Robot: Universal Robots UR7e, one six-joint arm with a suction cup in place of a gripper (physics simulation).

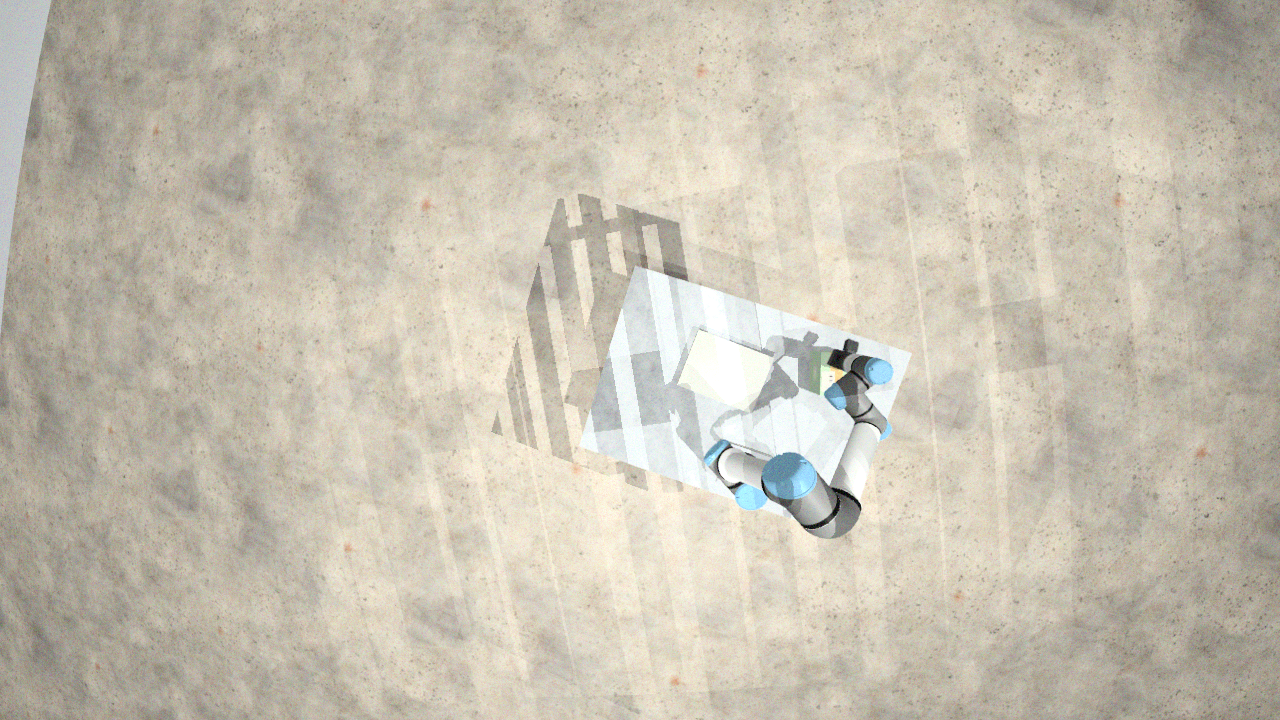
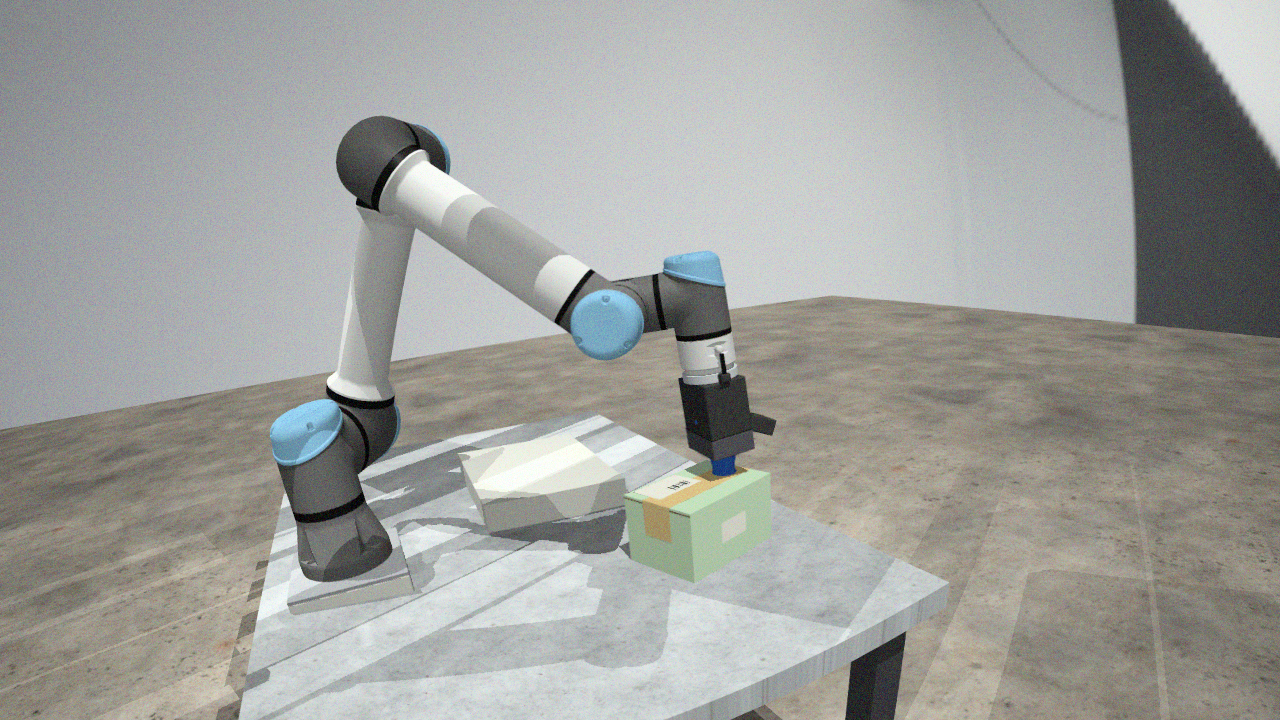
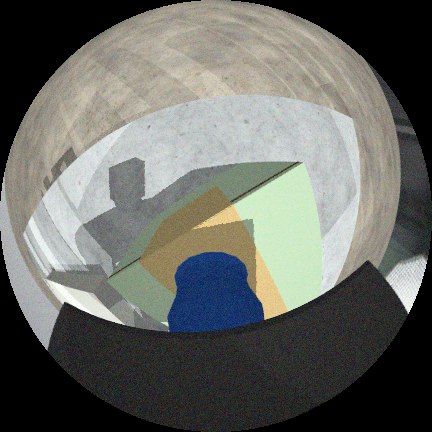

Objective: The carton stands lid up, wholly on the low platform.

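Where they show: hand at its tool point: [image 2: 725, 479] [image 3: 209, 262]; arm's base at its link origin: [image 2: 347, 558].
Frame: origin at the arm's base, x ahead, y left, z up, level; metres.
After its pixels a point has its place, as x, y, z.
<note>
The pale green carton [image 2: 706, 532] @[0.476, -0.225, 0.040] [image 1: 816, 369] @[0.494, -0.089, 0.039] [image 3: 282, 225] @[0.577, -0.161, 0.076] stands lid up on the grey table [image 2: 536, 645] @[0.230, -0.288, -0.024], its lid sealed with brown tape and bearing a white label. My blue suction cup [image 2: 723, 465] [image 3: 215, 289] presses straight down on the taped lid, near the carton's far end. The carton's base rests on the table top. The low cream platform [image 2: 536, 479] @[0.340, 0.151, 0.024] [image 1: 725, 367] @[0.366, 0.238, 0.024] [image 3: 76, 296] @[0.444, 0.176, 0.024] lies just left of the carton, a small gap apart, with nothing on it.
The arm's base [image 2: 330, 527] @[-0.003, -0.057, 0.075] stands on a plate at the table's left rear corner. The table's edge runs close to the right of the carton. Around the table there is only floor.
</note>
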